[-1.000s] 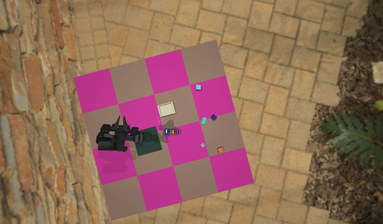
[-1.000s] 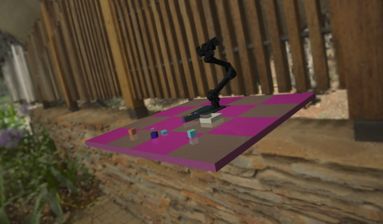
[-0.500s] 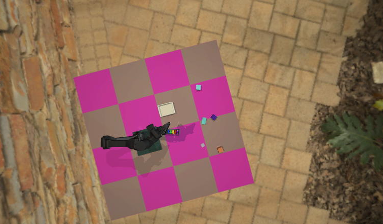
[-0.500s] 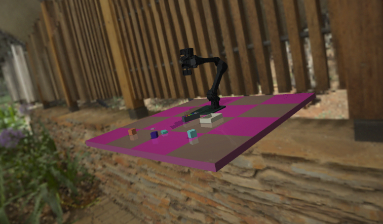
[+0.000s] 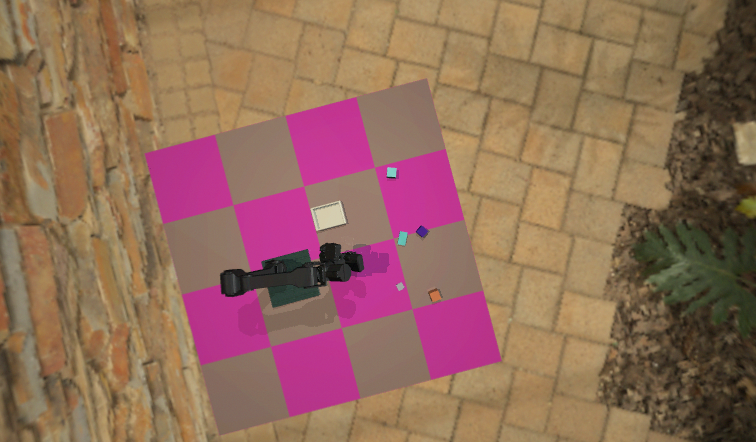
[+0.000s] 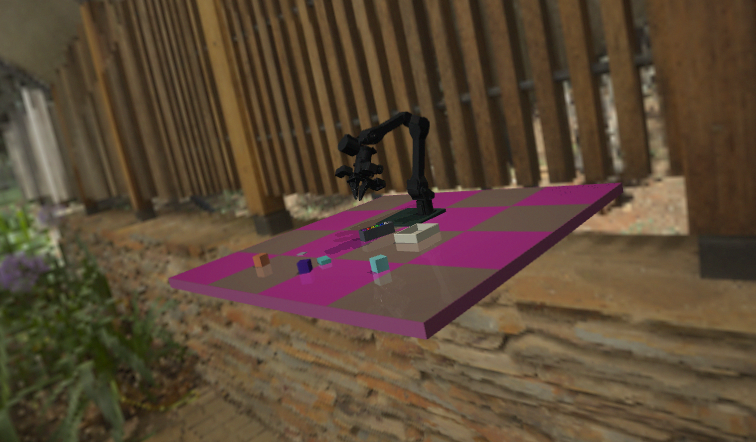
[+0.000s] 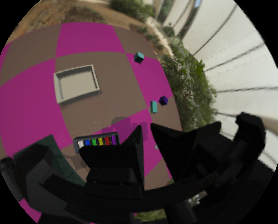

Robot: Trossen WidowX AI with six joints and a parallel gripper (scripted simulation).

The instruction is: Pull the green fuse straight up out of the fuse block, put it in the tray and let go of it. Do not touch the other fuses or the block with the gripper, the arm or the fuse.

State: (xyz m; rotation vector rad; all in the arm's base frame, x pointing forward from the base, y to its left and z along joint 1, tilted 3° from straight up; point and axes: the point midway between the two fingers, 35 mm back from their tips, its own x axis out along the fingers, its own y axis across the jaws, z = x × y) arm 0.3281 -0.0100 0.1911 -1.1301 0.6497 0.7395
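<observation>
My gripper tip is now 9 cm past the green fuse, 2 cm to the left of it and 14 cm above it. From my gripper tip the other things lie so: beige tray: 9 cm behind, 17 cm to the left, 16 cm below.
</observation>
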